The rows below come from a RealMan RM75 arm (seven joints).
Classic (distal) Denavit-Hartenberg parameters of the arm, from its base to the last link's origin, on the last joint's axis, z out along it. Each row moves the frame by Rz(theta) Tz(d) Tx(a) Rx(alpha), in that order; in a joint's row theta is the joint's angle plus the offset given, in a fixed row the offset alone. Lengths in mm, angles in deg.
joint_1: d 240.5; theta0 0; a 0; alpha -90
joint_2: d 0; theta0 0; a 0; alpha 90
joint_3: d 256; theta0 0; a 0; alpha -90
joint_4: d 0; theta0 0; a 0; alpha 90
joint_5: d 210; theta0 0; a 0; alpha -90
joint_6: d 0; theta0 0; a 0; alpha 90
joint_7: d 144; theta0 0; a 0; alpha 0
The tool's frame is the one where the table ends.
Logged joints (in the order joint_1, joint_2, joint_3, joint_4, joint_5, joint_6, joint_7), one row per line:
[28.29 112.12 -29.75 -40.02 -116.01 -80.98 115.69]
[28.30 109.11 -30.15 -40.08 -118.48 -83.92 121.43]
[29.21 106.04 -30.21 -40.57 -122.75 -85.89 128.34]
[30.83 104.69 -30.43 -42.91 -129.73 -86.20 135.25]
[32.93 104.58 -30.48 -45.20 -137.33 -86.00 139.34]
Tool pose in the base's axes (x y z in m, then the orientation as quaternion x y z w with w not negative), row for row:
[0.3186 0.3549 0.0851 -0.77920 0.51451 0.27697 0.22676]
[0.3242 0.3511 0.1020 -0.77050 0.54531 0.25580 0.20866]
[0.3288 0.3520 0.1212 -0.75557 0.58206 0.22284 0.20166]
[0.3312 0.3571 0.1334 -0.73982 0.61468 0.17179 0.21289]
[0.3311 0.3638 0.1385 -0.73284 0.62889 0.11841 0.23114]
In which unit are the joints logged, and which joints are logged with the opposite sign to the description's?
The joints are logged in degrees. Opposite sign: none.
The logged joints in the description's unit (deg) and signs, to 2 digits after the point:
[28.29 112.12 -29.75 -40.02 -116.01 -80.98 115.69]
[28.30 109.11 -30.15 -40.08 -118.48 -83.92 121.43]
[29.21 106.04 -30.21 -40.57 -122.75 -85.89 128.34]
[30.83 104.69 -30.43 -42.91 -129.73 -86.20 135.25]
[32.93 104.58 -30.48 -45.20 -137.33 -86.00 139.34]

